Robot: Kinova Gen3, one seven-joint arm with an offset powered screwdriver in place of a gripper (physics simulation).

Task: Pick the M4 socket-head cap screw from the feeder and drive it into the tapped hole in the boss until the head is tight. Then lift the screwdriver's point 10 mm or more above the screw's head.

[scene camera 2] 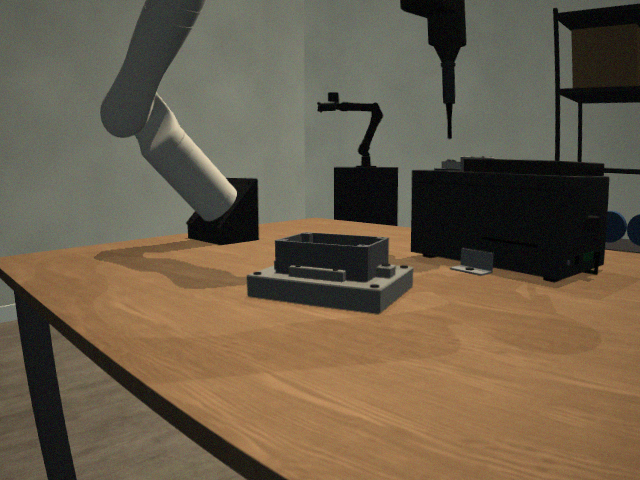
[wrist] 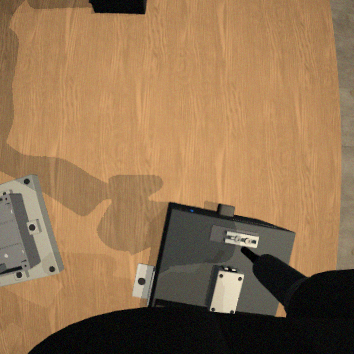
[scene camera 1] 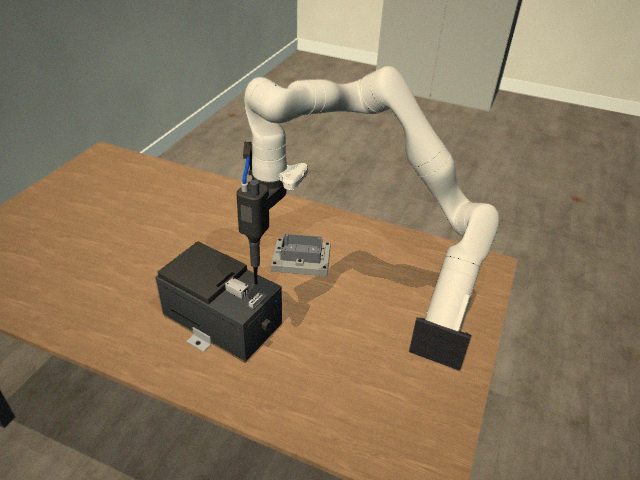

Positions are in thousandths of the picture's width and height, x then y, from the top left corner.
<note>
In view: a light grey base plate (scene camera 2: 545,616), a black feeder box (scene camera 2: 695,453), a black feeder lid (scene camera 1: 309,566) and a silver pick-up block (wrist: 614,660).
The light grey base plate also shows in scene camera 1 (scene camera 1: 440,555). The black feeder box also shows in the wrist view (wrist: 530,733) and in scene camera 1 (scene camera 1: 379,714). The black feeder lid shows as well in scene camera 2 (scene camera 2: 838,349).
</note>
